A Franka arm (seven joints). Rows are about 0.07 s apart.
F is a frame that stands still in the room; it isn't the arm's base.
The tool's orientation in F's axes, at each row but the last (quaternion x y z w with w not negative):
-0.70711, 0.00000, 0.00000, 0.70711
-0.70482, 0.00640, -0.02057, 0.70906
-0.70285, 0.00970, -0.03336, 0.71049
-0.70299, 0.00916, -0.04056, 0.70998
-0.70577, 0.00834, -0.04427, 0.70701
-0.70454, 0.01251, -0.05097, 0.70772
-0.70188, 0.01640, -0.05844, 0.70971
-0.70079, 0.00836, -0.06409, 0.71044
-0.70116, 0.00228, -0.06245, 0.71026
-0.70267, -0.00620, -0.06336, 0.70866
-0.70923, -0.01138, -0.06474, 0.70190
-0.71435, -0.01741, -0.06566, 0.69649
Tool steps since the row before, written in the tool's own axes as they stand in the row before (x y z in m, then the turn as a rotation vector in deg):
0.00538, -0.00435, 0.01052, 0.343, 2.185, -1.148
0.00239, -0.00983, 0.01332, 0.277, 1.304, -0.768
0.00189, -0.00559, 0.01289, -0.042, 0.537, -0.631
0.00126, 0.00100, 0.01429, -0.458, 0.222, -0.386
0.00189, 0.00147, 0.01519, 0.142, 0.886, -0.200
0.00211, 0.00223, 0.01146, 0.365, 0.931, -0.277
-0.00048, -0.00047, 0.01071, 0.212, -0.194, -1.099
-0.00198, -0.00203, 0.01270, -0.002, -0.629, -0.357
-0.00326, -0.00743, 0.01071, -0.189, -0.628, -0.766
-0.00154, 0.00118, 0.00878, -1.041, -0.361, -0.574
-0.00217, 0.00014, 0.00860, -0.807, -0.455, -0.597
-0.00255, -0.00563, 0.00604, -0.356, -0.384, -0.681
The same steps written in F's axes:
0.00538, 0.01052, 0.00435, 0.343, -1.148, -2.185
0.00270, 0.01316, 0.00996, 0.274, -0.771, -1.303
0.00248, 0.01270, 0.00580, -0.062, -0.622, -0.546
0.00230, 0.01417, -0.00078, -0.474, -0.351, -0.246
0.00309, 0.01501, -0.00132, 0.172, -0.210, -0.878
0.00325, 0.01123, -0.00203, 0.389, -0.307, -0.912
0.00062, 0.01070, 0.00059, 0.083, -1.117, 0.190
-0.00083, 0.01282, 0.00209, -0.088, -0.361, 0.621
-0.00290, 0.01090, 0.00731, -0.311, -0.751, 0.597
-0.00071, 0.00888, -0.00122, -1.114, -0.489, 0.250
-0.00148, 0.00874, -0.00043, -0.894, -0.528, 0.369
-0.00276, 0.00636, 0.00516, -0.445, -0.644, 0.354

